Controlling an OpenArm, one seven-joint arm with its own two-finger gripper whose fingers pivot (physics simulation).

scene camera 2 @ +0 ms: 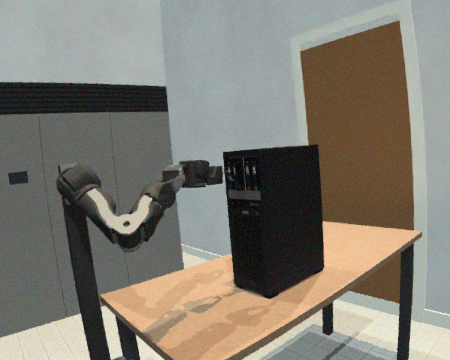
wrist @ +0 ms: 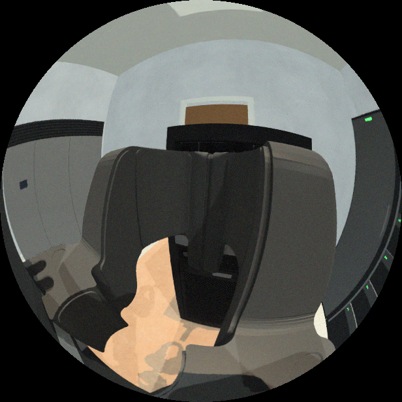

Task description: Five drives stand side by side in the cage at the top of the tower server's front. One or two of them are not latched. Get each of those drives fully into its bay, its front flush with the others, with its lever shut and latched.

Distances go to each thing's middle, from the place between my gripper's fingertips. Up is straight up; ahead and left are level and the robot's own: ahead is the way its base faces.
Labels:
Now: the black tower server (scene camera 2: 277, 241) 240 mm ahead of my hand, 20 mm to the left of it and 170 mm below it.

